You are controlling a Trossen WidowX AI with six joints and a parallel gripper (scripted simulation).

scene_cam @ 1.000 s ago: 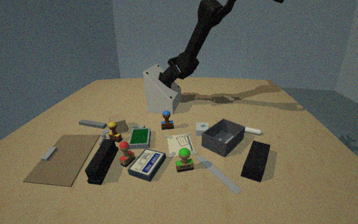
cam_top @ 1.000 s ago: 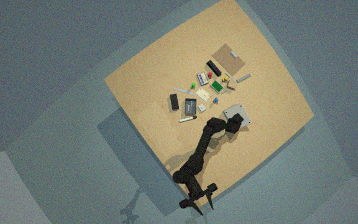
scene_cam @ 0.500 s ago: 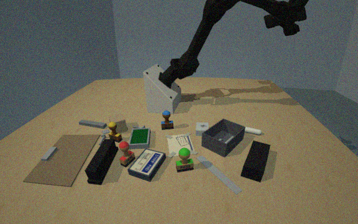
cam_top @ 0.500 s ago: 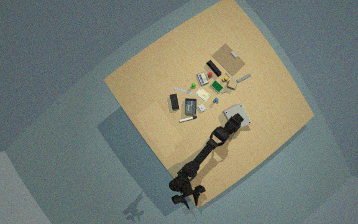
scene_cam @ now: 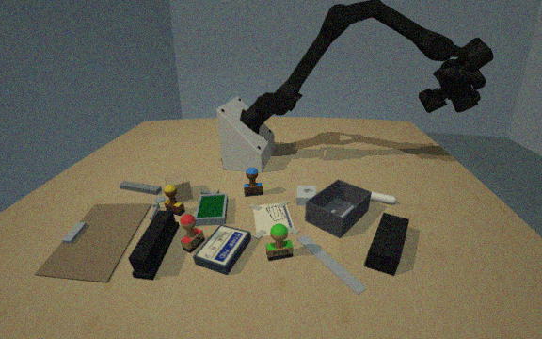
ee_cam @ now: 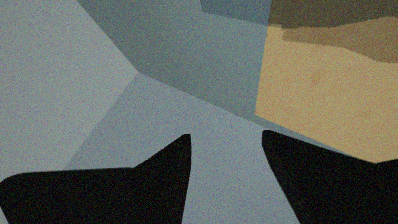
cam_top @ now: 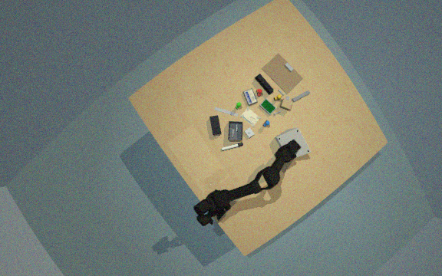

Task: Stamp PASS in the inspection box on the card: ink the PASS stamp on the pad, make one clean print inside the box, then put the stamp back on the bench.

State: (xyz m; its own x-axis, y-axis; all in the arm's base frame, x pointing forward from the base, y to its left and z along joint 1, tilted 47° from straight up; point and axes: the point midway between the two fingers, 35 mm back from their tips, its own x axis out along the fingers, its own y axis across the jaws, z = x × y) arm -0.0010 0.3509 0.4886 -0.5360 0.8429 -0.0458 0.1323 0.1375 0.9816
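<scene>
Right now the black box is 400 mm ahead of my gripper tip, 360 mm to the right of it and 160 mm below it. Also, from my gripper tip: grey ruler strip (420 mm ahead, 460 mm to the right, 180 mm below); grey tray (300 mm ahead, 420 mm to the right, 170 mm below); blue-knobbed stamp (200 mm ahead, 600 mm to the right, 160 mm below).
</scene>
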